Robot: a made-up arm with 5 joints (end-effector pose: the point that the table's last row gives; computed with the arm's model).
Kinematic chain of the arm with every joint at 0, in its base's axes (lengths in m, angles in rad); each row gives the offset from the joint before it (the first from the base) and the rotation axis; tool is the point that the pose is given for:
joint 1: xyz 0 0 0.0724 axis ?
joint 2: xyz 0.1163 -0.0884 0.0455 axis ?
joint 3: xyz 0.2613 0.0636 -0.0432 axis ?
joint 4: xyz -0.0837 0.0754 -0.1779 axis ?
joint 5: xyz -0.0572 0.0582 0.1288 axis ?
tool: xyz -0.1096 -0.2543 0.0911
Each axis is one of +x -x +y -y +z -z.
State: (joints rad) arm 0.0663 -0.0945 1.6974 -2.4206 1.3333
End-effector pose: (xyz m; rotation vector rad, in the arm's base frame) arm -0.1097 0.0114 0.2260 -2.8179 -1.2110 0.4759
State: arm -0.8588 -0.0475 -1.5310 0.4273 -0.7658
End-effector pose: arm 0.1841 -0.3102 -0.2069 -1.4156 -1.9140 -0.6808
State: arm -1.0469 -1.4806 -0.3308 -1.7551 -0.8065
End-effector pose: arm 0.4828 0.0047 0.1363 -1.9530 1.5362 0.7084
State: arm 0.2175 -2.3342 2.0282 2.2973 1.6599
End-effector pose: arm 0.3214 -0.3868 0.3852 -0.9940 -0.1055 1.1245
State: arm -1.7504 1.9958 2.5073 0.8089 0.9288
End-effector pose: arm -0.3476 -0.5210 -0.0288 -1.2074 -1.1164 0.3560
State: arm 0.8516 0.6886 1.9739 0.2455 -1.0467
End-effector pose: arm 0.2625 0.3503 0.3160 -1.0157 0.6313 0.6770
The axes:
joint 1: +z
joint 2: -x
joint 3: +y
joint 4: -x
joint 5: +y

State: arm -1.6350 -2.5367 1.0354 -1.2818 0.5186
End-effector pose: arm 0.0636 -0.0339 0.0448 2.1304 -0.9158 1.8187
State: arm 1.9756 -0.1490 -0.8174 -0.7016 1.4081
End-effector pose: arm 0.0531 0.4714 -0.0760 -0.2447 0.8875 2.5504
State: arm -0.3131 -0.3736 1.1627 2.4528 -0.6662
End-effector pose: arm 0.1791 0.1563 0.3991 -1.2038 0.0529 1.5982
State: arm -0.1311 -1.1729 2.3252 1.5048 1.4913
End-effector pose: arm 0.4489 0.0185 0.4506 -1.7627 1.3041 1.6943
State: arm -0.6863 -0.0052 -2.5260 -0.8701 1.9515
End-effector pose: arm 0.2480 -0.4963 0.2291 -0.6765 -0.3188 0.0371
